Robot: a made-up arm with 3 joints. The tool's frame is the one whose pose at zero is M. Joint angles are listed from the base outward.
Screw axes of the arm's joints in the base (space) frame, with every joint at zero. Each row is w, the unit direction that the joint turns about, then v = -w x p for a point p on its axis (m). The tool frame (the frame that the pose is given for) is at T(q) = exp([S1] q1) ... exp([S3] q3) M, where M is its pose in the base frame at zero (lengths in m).
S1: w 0 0 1 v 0 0 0
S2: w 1 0 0 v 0 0.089 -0.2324
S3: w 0 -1 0 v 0.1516 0 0.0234
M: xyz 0.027 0.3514 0.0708 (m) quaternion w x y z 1 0 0 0
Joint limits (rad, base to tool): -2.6..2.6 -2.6..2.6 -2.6..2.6
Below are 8 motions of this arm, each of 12 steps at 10 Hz.
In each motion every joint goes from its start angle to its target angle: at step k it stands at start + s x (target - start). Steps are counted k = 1, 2, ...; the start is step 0. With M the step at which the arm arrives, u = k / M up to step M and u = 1 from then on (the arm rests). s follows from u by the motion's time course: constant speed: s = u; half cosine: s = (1 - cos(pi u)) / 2; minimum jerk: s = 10 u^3 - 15 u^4 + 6 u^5.
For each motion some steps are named. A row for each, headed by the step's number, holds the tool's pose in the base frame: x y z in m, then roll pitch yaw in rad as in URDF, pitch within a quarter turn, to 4 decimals.
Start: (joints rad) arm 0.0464 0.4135 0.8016
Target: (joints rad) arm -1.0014 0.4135 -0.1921
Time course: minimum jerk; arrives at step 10
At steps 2, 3, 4, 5, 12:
2: 0.0731 0.3254 0.1710 0.5378 -0.6690 -0.3686
3: 0.1058 0.3195 0.1623 0.5004 -0.5782 -0.4149
4: 0.1512 0.3052 0.1503 0.4607 -0.4421 -0.4955
5: 0.2002 0.2805 0.1374 0.4311 -0.2783 -0.6032
12: 0.3022 0.1808 0.1127 0.4204 0.1757 -0.9234

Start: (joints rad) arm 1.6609 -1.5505 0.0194
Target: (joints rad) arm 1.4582 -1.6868 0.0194
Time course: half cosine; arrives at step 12
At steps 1, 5, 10, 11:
1: -0.2190 0.0096 -0.0303 -1.5528 -0.0003 1.6768
5: -0.2120 0.0254 -0.0294 -1.6010 0.0006 1.6052
10: -0.1988 0.0484 -0.0275 -1.6776 0.0021 1.4911
11: -0.1975 0.0504 -0.0273 -1.6845 0.0022 1.4809

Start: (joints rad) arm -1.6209 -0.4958 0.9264
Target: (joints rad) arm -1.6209 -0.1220 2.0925
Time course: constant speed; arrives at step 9
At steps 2, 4, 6, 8, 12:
2: 0.3691 -0.0890 0.1136 -0.8615 -1.0139 -0.8410
4: 0.3745 -0.0820 0.1474 -1.2185 -1.2186 -0.4234
6: 0.3749 -0.0689 0.1795 -2.0557 -1.2913 0.4513
8: 0.3705 -0.0506 0.2078 -2.7340 -1.1476 1.1457
12: 0.3668 -0.0400 0.2200 -2.9004 -1.0363 1.3121

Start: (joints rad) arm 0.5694 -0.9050 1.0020
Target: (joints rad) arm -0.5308 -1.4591 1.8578
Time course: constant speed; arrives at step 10
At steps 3, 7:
3: -0.0194 0.3706 0.0256 -1.4048 -0.4734 1.4579
7: 0.1297 0.3574 0.0062 -1.5794 -0.2778 1.4015

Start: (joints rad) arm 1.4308 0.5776 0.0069
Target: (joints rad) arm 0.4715 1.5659 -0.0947
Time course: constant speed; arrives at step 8
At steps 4, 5, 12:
4: -0.2365 0.1975 0.1838 1.0722 0.0210 0.9897
5: -0.2032 0.2157 0.1920 1.1958 0.0207 0.8839
12: -0.0990 0.2364 0.2079 1.5659 0.0005 0.5662

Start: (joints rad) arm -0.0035 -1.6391 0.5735
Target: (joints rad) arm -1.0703 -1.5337 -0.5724
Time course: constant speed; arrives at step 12
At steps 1, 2, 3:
1: 0.0804 0.2329 -0.0306 -1.6237 0.0274 0.3849
2: 0.0946 0.2193 -0.0302 -1.6179 0.0189 0.2008
3: 0.1066 0.2058 -0.0299 -1.6110 0.0119 0.0166

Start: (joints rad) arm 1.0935 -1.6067 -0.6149
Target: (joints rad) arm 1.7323 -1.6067 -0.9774
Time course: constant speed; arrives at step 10
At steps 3, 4, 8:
3: -0.1999 0.0179 -0.0288 -1.5977 -0.0238 0.5618
4: -0.2020 0.0020 -0.0288 -1.5968 -0.0247 0.5894
8: -0.1992 -0.0626 -0.0290 -1.5930 -0.0282 0.7000

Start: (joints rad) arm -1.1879 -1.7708 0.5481
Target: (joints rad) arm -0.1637 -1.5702 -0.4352
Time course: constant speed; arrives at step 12
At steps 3, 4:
3: 0.2017 0.0891 -0.0287 -1.7140 0.0445 -0.6328
4: 0.1871 0.1076 -0.0283 -1.7008 0.0290 -0.6281

